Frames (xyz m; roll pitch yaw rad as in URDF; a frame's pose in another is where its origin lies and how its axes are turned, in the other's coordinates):
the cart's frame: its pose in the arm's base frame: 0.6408 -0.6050 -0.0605 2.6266 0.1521 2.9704
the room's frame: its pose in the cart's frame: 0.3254 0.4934 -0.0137 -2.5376 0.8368 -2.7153
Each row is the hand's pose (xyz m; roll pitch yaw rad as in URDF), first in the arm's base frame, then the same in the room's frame.
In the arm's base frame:
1: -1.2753 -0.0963 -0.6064 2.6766 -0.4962 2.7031
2: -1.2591 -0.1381 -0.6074 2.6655 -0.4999 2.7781
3: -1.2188 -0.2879 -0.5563 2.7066 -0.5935 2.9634
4: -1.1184 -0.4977 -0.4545 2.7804 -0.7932 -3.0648
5: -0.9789 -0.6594 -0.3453 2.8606 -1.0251 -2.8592
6: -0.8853 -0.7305 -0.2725 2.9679 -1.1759 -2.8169
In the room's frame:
1: -1.1446 -0.4676 1.3037 -1.8644 -0.7743 2.0082
2: -1.1098 -0.4958 1.3034 -1.8223 -0.8382 1.9843
3: -0.9596 -0.5538 1.3311 -1.5046 -0.9537 1.7546
4: -0.7131 -0.6142 1.3367 -0.8683 -0.9530 1.2694
5: -0.4790 -0.6404 1.2916 -0.3997 -0.7706 0.9752
6: -0.3479 -0.6346 1.2480 -0.2277 -0.6221 0.9334

